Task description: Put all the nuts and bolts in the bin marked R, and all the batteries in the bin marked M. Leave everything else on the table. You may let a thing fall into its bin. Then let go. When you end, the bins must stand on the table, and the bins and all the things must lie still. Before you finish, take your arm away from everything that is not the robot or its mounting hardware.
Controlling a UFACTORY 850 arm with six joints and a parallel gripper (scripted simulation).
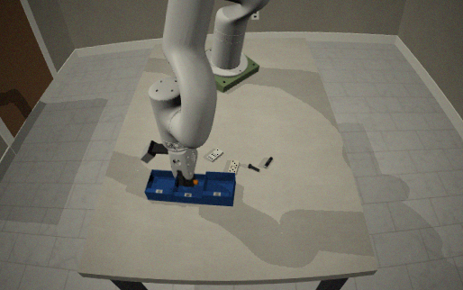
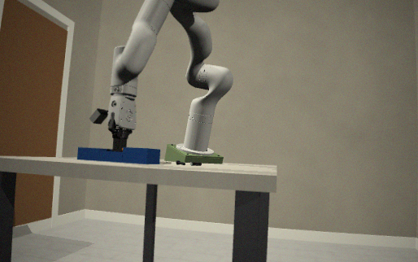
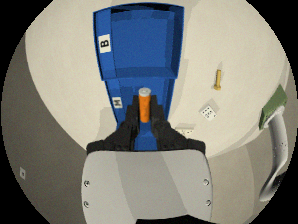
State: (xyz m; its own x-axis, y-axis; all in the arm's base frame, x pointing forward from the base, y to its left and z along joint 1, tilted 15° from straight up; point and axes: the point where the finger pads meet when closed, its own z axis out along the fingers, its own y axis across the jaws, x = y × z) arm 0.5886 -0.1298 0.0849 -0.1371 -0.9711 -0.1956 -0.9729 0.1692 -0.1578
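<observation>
My hand is 30 mm above the blue bin and 10 mm short of it. Round my hand: orange battery 20 mm below; tan bolt 130 mm behind, 50 mm below, 10 mm to the right; domino 130 mm behind, 70 mm to the left, 50 mm below.
</observation>
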